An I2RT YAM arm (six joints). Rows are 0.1 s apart.
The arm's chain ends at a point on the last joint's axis. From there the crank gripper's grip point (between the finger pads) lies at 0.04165 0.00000 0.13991 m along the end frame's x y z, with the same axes.
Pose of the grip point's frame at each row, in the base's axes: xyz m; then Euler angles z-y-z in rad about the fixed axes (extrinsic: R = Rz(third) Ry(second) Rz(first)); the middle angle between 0 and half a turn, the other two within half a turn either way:
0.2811 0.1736 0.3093 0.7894 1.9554 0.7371
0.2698 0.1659 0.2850 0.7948 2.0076 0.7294
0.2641 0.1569 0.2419 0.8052 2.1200 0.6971
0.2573 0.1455 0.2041 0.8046 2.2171 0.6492
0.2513 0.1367 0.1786 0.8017 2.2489 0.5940
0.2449 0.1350 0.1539 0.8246 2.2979 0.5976
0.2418 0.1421 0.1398 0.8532 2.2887 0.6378
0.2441 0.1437 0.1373 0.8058 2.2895 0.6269
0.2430 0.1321 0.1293 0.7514 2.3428 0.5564
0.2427 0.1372 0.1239 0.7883 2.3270 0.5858
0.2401 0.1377 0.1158 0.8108 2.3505 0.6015
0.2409 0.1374 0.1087 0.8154 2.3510 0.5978
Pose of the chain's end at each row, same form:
0.2131 0.0719 0.3890 0.7894 1.9554 0.7371
0.2043 0.0675 0.3706 0.7948 2.0076 0.7294
0.2034 0.0669 0.3396 0.8052 2.1200 0.6971
0.2003 0.0646 0.3114 0.8046 2.2171 0.6492
0.1928 0.0611 0.2889 0.8017 2.2489 0.5940
0.1912 0.0615 0.2680 0.8246 2.2979 0.5976
0.1903 0.0649 0.2525 0.8532 2.2887 0.6378
0.1918 0.0687 0.2511 0.8058 2.2895 0.6269
0.1909 0.0662 0.2487 0.7514 2.3428 0.5564
0.1910 0.0675 0.2413 0.7883 2.3270 0.5858
0.1918 0.0679 0.2346 0.8108 2.3505 0.6015
0.1924 0.0677 0.2274 0.8154 2.3510 0.5978

